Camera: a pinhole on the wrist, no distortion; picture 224 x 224 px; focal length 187.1 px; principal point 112.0 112.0 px. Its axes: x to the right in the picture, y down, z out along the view. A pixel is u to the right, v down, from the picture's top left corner.
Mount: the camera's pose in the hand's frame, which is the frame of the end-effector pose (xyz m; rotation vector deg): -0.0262 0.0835 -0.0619 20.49 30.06 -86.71
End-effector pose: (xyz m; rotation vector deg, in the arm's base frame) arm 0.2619 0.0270 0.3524 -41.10 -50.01 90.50
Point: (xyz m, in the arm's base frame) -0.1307 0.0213 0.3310
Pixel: outside the picture
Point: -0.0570 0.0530 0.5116
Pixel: 25 145
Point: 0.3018 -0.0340 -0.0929
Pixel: behind the camera
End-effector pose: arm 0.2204 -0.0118 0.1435 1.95 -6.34 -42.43
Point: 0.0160 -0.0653 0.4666
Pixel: 106 68
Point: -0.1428 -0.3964 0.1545
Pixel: outside the picture
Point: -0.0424 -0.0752 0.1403
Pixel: outside the picture
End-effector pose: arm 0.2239 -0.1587 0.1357 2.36 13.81 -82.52
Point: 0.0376 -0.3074 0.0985
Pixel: outside the picture
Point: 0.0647 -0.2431 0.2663
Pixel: 191 135
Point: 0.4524 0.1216 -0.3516
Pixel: behind the camera
